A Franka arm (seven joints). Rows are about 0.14 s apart.
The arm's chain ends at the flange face. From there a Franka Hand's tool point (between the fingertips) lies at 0.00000 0.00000 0.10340 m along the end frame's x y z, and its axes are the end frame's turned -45 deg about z.
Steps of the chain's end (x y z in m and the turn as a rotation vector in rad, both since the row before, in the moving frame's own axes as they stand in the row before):
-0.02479 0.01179 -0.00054 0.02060 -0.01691 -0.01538
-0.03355 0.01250 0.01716 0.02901 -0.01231 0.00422
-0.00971 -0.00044 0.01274 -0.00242 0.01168 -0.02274
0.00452 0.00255 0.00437 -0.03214 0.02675 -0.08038
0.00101 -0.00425 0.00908 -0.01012 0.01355 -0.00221
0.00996 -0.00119 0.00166 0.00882 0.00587 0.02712
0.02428 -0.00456 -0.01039 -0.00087 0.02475 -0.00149
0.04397 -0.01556 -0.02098 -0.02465 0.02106 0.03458
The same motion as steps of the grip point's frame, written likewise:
-0.02562 -0.01194 -0.00058 0.02652 0.00261 -0.01538
-0.03134 -0.01790 0.01711 0.02922 0.01181 0.00422
-0.00587 -0.00615 0.01273 -0.00997 0.00655 -0.02274
0.00117 0.00931 0.00428 -0.04164 -0.00381 -0.08038
0.00397 -0.00056 0.00907 -0.01674 0.00243 -0.00221
0.00896 0.00600 0.00165 0.00209 0.01039 0.02712
0.02214 0.01582 -0.01042 -0.01812 0.01689 -0.00149
0.04177 0.02343 -0.02103 -0.03232 -0.00254 0.03458

